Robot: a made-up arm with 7 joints. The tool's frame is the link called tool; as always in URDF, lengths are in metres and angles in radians. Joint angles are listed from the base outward. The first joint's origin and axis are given. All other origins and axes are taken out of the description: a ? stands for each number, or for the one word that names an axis. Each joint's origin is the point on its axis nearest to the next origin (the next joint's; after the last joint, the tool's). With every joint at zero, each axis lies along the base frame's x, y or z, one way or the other. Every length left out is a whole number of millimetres.
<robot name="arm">
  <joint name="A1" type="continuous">
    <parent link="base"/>
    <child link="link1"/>
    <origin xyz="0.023 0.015 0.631" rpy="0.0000 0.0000 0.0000"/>
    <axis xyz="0 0 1"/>
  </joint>
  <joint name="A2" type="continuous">
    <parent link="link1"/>
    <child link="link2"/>
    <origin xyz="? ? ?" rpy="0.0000 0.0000 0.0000"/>
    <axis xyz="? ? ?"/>
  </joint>
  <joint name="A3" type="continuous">
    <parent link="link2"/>
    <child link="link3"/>
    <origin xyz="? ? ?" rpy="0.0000 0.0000 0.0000"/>
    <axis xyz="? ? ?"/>
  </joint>
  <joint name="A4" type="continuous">
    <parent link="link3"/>
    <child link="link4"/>
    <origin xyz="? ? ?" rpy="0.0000 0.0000 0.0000"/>
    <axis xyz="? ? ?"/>
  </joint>
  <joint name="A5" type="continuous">
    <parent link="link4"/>
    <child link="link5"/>
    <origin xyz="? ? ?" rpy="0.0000 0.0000 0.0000"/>
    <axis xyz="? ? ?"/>
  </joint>
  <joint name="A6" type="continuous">
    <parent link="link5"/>
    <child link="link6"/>
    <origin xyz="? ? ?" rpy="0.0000 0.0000 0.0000"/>
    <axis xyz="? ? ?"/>
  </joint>
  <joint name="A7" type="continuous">
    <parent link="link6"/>
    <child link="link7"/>
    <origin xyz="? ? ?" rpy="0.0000 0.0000 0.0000"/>
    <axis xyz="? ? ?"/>
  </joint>
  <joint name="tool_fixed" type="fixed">
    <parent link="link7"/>
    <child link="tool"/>
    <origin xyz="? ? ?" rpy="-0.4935 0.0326 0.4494"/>
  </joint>
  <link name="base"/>
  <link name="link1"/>
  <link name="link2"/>
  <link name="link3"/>
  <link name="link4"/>
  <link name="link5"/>
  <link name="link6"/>
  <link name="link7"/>
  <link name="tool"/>
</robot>
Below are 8 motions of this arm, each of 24 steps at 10 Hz.
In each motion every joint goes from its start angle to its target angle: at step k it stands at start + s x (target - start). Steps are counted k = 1, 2, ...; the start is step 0. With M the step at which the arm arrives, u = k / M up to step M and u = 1 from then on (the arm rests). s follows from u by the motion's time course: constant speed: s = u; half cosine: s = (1 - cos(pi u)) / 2; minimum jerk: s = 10 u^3 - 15 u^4 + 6 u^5.
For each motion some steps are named. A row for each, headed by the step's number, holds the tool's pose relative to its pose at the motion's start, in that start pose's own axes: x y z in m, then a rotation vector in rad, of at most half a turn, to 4 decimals.
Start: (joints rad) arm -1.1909 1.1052 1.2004 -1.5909 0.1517 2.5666 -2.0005
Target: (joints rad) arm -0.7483 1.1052 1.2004 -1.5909 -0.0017 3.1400 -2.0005
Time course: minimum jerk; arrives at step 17
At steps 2, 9, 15, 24:
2: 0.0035 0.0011 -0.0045 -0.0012 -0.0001 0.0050
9: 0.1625 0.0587 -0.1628 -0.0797 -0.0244 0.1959
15: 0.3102 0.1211 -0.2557 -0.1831 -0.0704 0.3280
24: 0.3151 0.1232 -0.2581 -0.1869 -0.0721 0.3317

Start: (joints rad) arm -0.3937 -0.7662 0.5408 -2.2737 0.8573 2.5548 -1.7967
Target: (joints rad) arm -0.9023 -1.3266 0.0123 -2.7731 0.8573 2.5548 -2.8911
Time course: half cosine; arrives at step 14
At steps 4, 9, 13, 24:
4: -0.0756 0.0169 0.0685 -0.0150 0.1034 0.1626
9: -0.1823 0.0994 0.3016 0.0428 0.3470 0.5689
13: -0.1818 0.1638 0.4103 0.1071 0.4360 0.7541
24: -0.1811 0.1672 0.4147 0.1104 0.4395 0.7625

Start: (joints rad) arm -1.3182 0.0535 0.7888 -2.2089 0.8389 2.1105 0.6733
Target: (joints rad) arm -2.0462 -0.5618 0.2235 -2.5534 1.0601 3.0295 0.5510
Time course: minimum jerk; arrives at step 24
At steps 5, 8, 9, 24:
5: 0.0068 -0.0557 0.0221 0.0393 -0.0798 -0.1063
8: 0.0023 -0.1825 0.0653 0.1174 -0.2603 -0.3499
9: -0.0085 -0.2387 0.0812 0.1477 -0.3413 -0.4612
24: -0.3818 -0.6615 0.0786 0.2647 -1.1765 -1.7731

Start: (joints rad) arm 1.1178 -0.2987 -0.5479 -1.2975 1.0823 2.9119 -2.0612
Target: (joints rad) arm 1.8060 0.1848 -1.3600 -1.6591 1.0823 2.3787 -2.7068
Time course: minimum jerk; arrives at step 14
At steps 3, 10, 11, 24:
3: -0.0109 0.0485 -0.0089 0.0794 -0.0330 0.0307
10: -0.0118 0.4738 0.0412 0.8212 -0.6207 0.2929
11: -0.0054 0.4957 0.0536 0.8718 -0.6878 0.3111
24: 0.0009 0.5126 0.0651 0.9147 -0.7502 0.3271

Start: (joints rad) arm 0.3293 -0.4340 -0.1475 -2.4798 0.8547 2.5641 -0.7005
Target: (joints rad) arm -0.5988 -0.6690 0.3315 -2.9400 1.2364 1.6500 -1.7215
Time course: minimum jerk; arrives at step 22
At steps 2, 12, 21, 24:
2: -0.0018 -0.0007 -0.0004 0.0034 0.0010 0.0035
12: -0.1766 -0.0365 -0.0304 0.3256 -0.0637 0.2020
21: -0.3193 -0.0382 -0.0331 0.4745 -0.2884 0.2012
24: -0.3197 -0.0381 -0.0331 0.4746 -0.2890 0.2011

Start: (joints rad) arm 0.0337 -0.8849 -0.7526 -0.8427 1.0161 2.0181 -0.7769
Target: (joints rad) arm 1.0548 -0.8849 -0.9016 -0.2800 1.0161 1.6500 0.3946
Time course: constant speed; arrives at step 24
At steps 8, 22, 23, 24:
8: -0.1223 -0.1072 -0.0396 0.2206 0.1030 -0.4960
22: -0.4221 -0.2050 -0.1360 0.6816 0.4094 -1.2495
23: -0.4463 -0.2061 -0.1436 0.7177 0.4374 -1.2967
24: -0.4707 -0.2064 -0.1513 0.7542 0.4663 -1.3430

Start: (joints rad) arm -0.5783 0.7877 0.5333 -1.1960 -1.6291 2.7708 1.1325
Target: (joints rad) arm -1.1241 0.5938 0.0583 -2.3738 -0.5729 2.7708 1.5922
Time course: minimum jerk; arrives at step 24
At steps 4, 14, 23, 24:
4: -0.0264 0.0003 -0.0099 0.0132 0.0612 -0.0095
14: -0.5502 -0.0863 -0.0225 -0.0808 1.3073 -0.3475
23: -0.7962 -0.1572 0.1449 -0.4038 2.0484 -0.6627
24: -0.7966 -0.1573 0.1453 -0.4046 2.0498 -0.6634

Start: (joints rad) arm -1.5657 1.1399 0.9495 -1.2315 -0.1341 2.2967 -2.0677
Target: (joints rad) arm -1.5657 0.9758 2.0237 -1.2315 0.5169 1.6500 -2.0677
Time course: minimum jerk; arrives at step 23
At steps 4, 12, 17, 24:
4: 0.0139 -0.0257 -0.0052 -0.0338 -0.0432 -0.0150
12: 0.2456 -0.3349 0.0015 -0.3803 -0.7092 -0.1022
17: 0.4511 -0.5058 0.0923 -0.5166 -1.2621 -0.0443
24: 0.5235 -0.5501 0.1391 -0.5411 -1.4580 -0.0024

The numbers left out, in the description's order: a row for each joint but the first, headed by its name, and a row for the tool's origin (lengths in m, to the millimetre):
A2: xyz 0.005 0.047 0.000, axis 0 1 0
A3: xyz 0.001 0.000 0.476, axis 0 0 1
A4: xyz 0.067 -0.028 0.000, axis 0 -1 0
A5: xyz -0.103 0.000 0.613, axis 0 0 1
A6: xyz -0.030 0.026 0.000, axis 0 -1 0
A7: xyz 0.070 0.000 0.012, axis 0 0 -1
tool: xyz 0.007 -0.023 0.000

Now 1 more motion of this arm.
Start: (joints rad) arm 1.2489 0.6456 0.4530 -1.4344 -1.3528 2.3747 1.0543
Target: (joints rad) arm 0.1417 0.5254 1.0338 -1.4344 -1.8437 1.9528 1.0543
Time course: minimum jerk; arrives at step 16
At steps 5, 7, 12, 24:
5: -0.0312 -0.0828 -0.0908 -0.1236 0.0928 -0.0226
7: -0.0814 -0.1833 -0.1802 -0.2744 0.2014 -0.0451
12: -0.2632 -0.4498 -0.3255 -0.7006 0.4941 -0.0745
24: -0.3065 -0.5031 -0.3394 -0.7940 0.5568 -0.0737

